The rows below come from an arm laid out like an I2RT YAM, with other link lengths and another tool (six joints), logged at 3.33 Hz.
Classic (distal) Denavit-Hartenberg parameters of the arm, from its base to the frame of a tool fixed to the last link. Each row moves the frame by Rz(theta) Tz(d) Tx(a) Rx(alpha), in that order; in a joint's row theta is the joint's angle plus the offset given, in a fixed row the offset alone. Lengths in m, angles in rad.
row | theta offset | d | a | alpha
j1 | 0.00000 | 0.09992 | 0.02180 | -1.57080
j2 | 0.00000 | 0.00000 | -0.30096 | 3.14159
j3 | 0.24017 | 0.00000 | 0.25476 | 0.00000
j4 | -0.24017 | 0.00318 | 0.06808 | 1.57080
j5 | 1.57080 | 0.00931 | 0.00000 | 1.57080
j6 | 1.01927 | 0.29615 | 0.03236 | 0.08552
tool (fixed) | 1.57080 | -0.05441 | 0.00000 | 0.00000
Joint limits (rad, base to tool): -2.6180..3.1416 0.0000..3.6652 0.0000..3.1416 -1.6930..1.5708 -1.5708..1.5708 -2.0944..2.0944
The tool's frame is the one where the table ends.
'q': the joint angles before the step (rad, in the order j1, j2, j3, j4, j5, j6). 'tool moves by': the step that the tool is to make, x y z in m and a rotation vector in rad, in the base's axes. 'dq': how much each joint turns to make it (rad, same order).
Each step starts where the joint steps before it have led.
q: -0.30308, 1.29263, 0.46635, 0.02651, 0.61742, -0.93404
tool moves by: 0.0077, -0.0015, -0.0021, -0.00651, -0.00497, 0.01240
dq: -0.00002, 0.02950, -0.00208, 0.04686, -0.00536, -0.01489
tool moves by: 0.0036, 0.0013, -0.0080, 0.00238, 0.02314, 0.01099
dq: 0.00792, 0.03774, -0.00032, 0.01902, 0.00109, -0.00657
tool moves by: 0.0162, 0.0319, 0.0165, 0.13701, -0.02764, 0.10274
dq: 0.01020, -0.12294, 0.10673, -0.25865, -0.16487, 0.03197
